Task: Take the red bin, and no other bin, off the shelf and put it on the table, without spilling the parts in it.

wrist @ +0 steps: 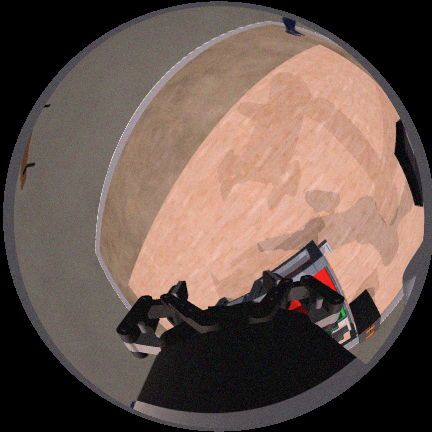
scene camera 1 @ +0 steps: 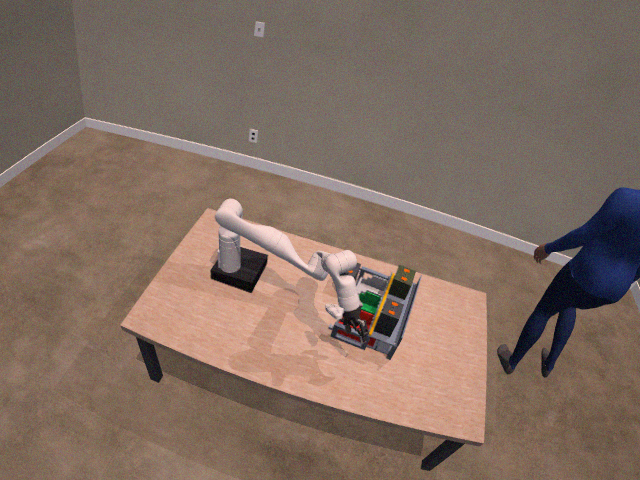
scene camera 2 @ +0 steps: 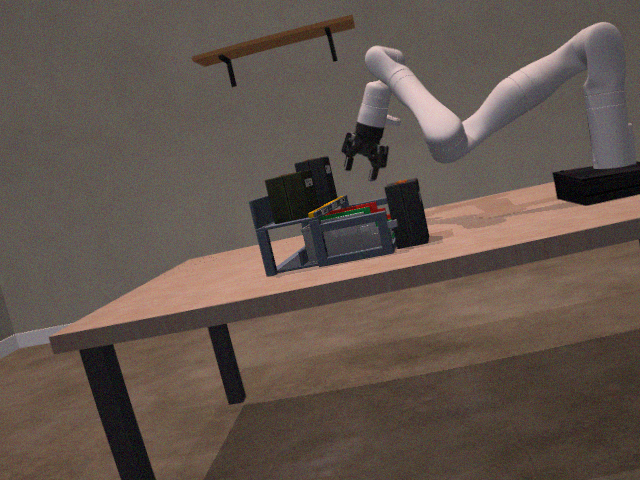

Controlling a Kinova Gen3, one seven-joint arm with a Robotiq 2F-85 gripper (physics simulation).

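Pixels of known places: gripper, fingertip midpoint: (wrist: 224,284) (scene camera 1: 356,337) (scene camera 2: 359,175); arm's base, origin of the base link: (scene camera 1: 230,265) (scene camera 2: 612,165).
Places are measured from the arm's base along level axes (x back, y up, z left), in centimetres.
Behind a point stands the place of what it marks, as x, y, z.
The red bin (scene camera 1: 366,316) @(-63.0, 0.3, -4.0) (scene camera 2: 368,207) (wrist: 325,280) @(-54.4, -4.9, -5.3) sits in the grey-blue shelf (scene camera 1: 408,320) @(-78.6, 10.2, -8.6) (scene camera 2: 266,253) @(-80.9, -0.9, 19.7) near its end, beside the green bin (scene camera 1: 370,300) @(-63.1, -1.7, 7.2) (wrist: 342,314) @(-55.6, -1.6, 7.1). My gripper (scene camera 1: 360,335) @(-60.4, 9.6, -23.3) (scene camera 2: 360,172) @(-60.4, 9.6, -23.3) (wrist: 224,284) @(-60.4, 9.6, -23.3) is open and empty. In the second scene view it hangs above the shelf, fingers pointing down, apart from the bins. In the first scene view it covers part of the red bin. The parts inside the red bin cannot be made out. The table (scene camera 1: 232,330) @(-13.1, -5.7, -28.0) (scene camera 2: 206,279) @(-99.9, -5.8, 5.8) (wrist: 240,200) @(-55.5, -5.8, -31.2) carries the shelf.
Dark boxes (scene camera 1: 404,283) @(-74.1, 13.6, 7.8) (scene camera 1: 387,320) @(-70.0, 13.7, -14.5) (scene camera 2: 292,196) @(-73.2, 9.3, 17.6) stand on the shelf behind the yellow rail (scene camera 1: 382,304) (scene camera 2: 328,206). Another dark box (scene camera 2: 406,214) @(-51.2, 0.9, 18.9) (wrist: 365,310) @(-49.9, 1.5, 9.9) stands on the table against the shelf. A person (scene camera 1: 604,268) stands past the table's right end.
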